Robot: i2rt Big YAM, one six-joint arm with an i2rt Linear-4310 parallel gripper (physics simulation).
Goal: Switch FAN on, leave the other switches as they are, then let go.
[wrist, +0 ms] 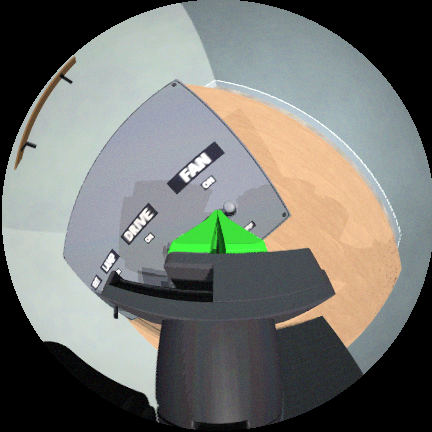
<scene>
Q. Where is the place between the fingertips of my gripper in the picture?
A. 217, 214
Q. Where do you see a grey switch panel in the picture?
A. At 173, 160
</scene>
